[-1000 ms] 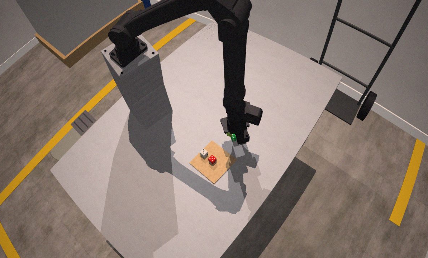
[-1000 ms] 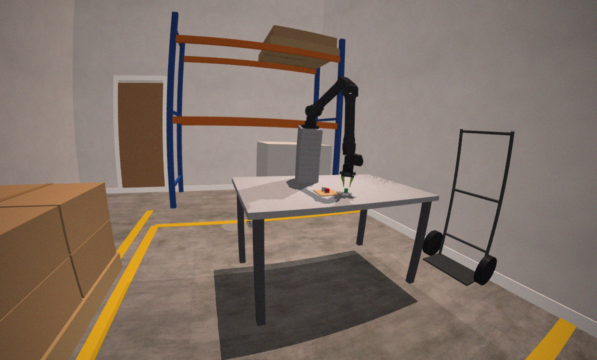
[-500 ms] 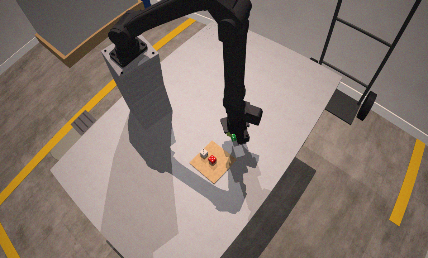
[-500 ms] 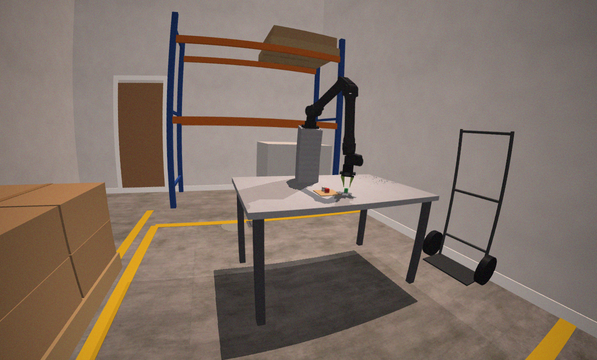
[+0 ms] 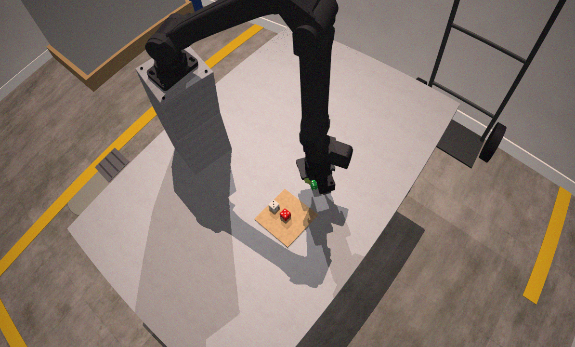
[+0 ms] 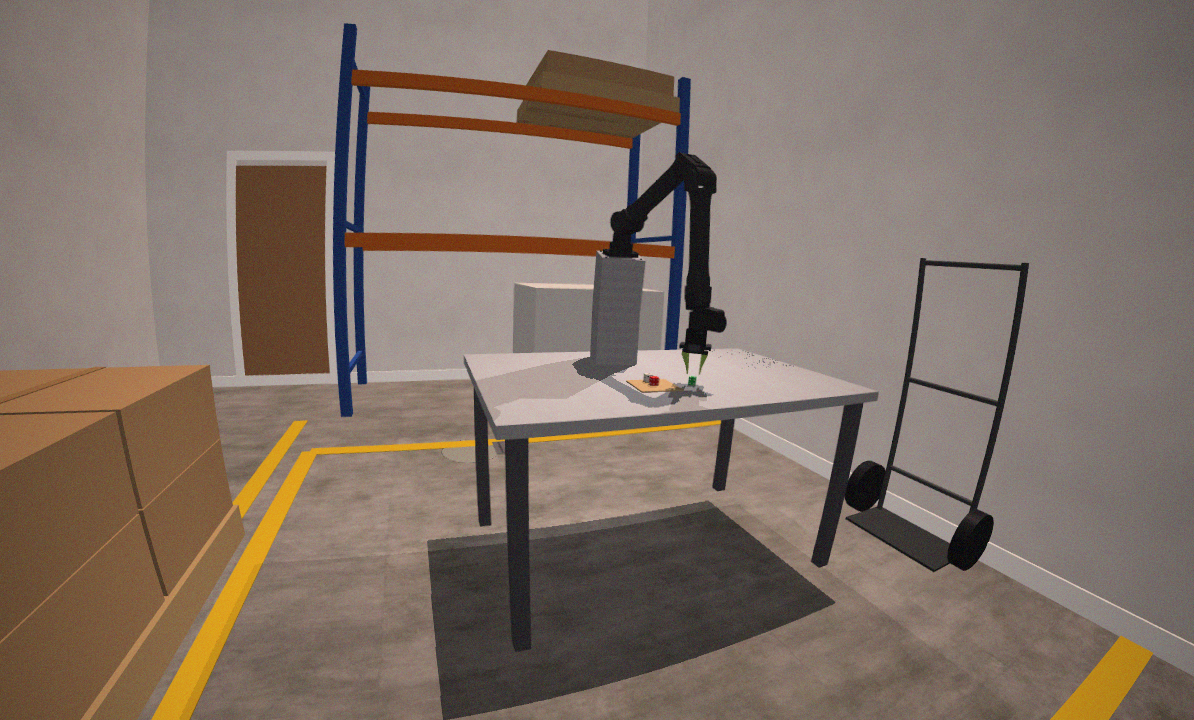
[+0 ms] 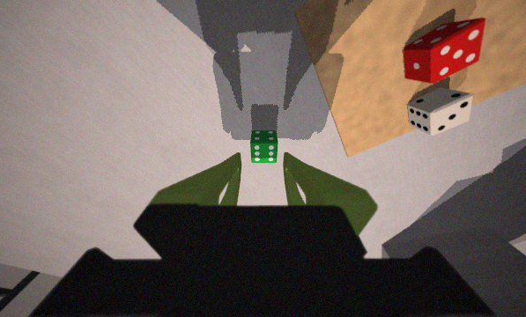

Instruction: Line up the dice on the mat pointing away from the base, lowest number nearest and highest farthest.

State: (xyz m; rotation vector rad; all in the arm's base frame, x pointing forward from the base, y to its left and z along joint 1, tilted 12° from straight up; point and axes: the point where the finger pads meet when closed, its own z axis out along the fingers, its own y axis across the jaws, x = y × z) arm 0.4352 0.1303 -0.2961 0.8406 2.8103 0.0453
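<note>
Right now the green die is 30 mm below my hand. The rest, counted from my hand: red die 140 mm to the right, 30 mm below; tan mat 140 mm to the right, 40 mm below; white die 140 mm to the right, 50 mm behind, 30 mm below.
</note>
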